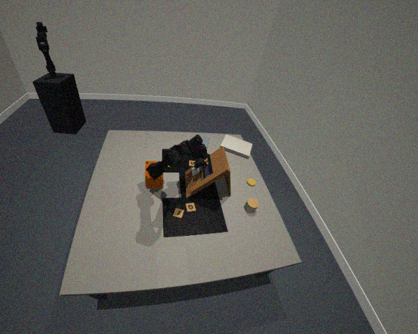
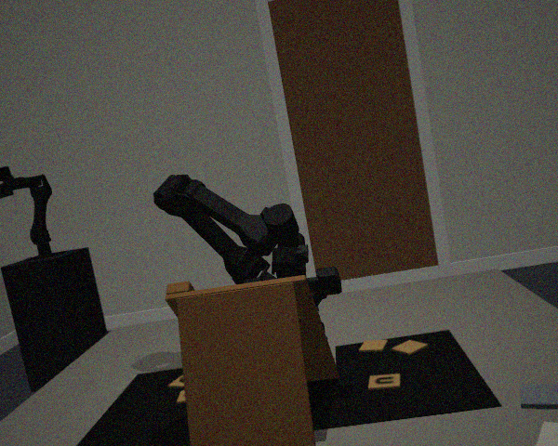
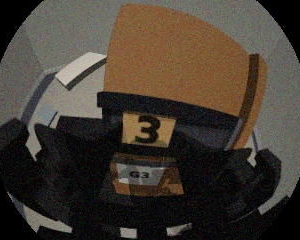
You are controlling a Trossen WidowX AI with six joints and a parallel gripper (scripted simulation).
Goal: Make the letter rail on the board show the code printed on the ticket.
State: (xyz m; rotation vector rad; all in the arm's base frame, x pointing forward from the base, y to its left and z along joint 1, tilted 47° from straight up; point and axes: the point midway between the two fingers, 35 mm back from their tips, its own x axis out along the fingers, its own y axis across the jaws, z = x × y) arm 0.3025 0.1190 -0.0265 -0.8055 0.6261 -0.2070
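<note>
Right now my gripper tip is 8 cm above the white ticket and 6 cm past it. Round my gripper tip: yellow disc: 39 cm ahead, 16 cm below, 1 cm to the right; black mat: 16 cm below, 13 cm behind, 8 cm to the right; grey-blue card: 45 cm to the left, 16 cm below, 3 cm ahead.
</note>
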